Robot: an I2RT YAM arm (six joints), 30 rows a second.
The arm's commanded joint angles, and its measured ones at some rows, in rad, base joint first. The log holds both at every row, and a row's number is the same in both.
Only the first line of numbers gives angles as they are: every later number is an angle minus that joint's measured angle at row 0.
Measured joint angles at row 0: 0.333 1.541 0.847 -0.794 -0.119 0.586
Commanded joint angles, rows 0 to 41: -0.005 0.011 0.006 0.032 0.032 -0.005; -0.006 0.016 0.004 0.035 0.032 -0.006; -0.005 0.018 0.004 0.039 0.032 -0.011; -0.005 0.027 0.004 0.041 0.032 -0.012; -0.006 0.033 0.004 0.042 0.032 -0.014; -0.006 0.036 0.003 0.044 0.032 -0.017; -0.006 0.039 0.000 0.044 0.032 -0.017; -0.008 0.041 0.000 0.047 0.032 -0.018; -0.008 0.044 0.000 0.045 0.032 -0.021; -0.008 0.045 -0.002 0.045 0.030 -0.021; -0.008 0.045 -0.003 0.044 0.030 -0.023; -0.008 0.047 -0.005 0.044 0.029 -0.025; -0.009 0.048 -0.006 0.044 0.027 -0.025; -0.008 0.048 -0.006 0.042 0.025 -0.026; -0.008 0.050 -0.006 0.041 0.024 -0.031; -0.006 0.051 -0.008 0.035 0.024 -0.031; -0.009 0.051 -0.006 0.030 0.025 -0.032; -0.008 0.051 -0.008 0.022 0.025 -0.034; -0.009 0.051 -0.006 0.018 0.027 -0.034; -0.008 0.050 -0.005 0.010 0.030 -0.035; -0.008 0.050 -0.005 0.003 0.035 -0.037; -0.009 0.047 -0.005 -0.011 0.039 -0.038; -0.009 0.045 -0.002 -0.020 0.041 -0.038; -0.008 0.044 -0.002 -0.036 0.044 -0.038; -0.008 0.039 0.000 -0.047 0.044 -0.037; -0.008 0.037 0.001 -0.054 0.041 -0.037; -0.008 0.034 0.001 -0.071 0.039 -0.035; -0.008 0.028 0.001 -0.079 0.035 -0.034; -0.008 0.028 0.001 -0.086 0.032 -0.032; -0.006 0.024 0.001 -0.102 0.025 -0.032; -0.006 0.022 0.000 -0.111 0.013 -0.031; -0.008 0.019 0.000 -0.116 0.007 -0.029; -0.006 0.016 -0.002 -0.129 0.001 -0.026; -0.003 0.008 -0.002 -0.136 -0.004 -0.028; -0.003 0.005 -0.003 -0.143 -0.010 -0.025; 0.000 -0.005 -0.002 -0.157 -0.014 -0.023; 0.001 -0.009 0.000 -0.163 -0.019 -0.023; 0.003 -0.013 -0.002 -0.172 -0.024 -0.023; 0.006 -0.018 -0.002 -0.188 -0.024 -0.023; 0.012 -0.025 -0.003 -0.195 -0.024 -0.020; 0.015 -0.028 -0.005 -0.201 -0.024 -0.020; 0.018 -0.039 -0.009 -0.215 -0.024 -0.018
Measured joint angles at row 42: 0.004 0.013 -0.001 -0.138 -0.021 -0.026
